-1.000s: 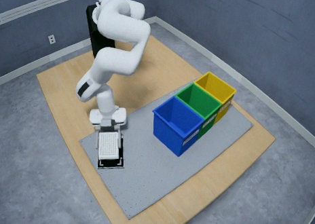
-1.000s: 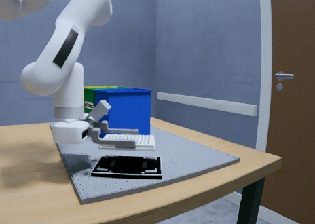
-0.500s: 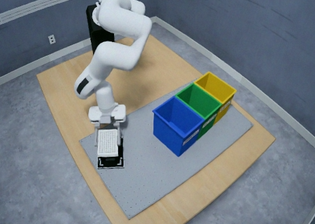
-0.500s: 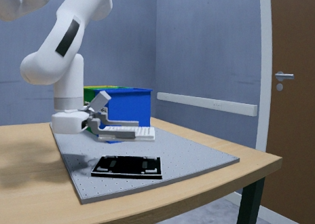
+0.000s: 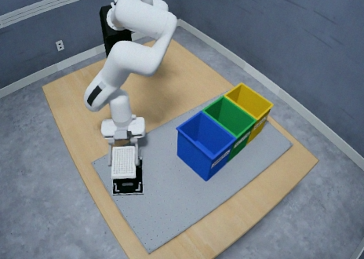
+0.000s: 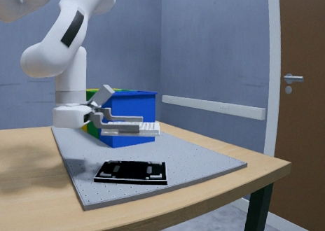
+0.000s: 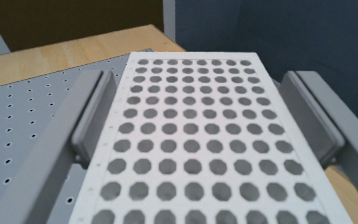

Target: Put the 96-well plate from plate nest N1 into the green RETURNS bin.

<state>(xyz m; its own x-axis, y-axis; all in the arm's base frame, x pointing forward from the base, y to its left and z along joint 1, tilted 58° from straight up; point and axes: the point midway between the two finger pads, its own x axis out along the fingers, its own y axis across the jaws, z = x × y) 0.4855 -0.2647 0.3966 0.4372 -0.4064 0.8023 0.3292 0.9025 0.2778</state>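
Now: hand 41 cm to the right of the green bin, 14 cm short of it and 4 cm above it. Also, from my hand: blue bin (28 cm to the left, 14 cm ahead, 4 cm below); black plate nest (12 cm below); white 96-well plate (1 cm below).
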